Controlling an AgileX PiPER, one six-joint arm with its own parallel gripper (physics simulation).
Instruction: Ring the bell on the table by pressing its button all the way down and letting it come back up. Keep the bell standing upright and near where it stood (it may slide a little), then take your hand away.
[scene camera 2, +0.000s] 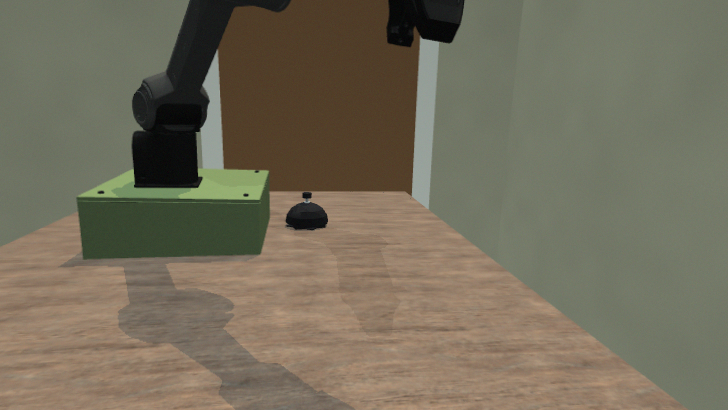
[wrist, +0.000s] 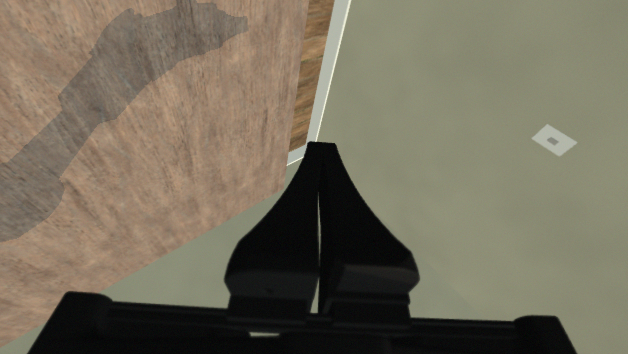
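Observation:
A black dome-shaped bell (scene camera 2: 306, 215) stands upright on the wooden table (scene camera 2: 458, 315) (wrist: 200, 165), to the right of the green box. Its small black button (scene camera 2: 306, 195) sits raised on a light stem at the top. My gripper (wrist: 320, 157) is shut, with its fingertips together and nothing seen between them. In the scene view the hand is high up at the top edge, to the right of and well above the bell, and its fingertips cannot be made out there. The bell does not show in the wrist view.
A green box (scene camera 2: 173, 229) carries the arm's base at the left of the table. A brown door (scene camera 2: 315, 112) with a pale frame stands behind the table. A grey-green wall (scene camera 2: 611, 152) (wrist: 475, 75) runs along the right side. A small pale plate (wrist: 562, 146) is on the wall.

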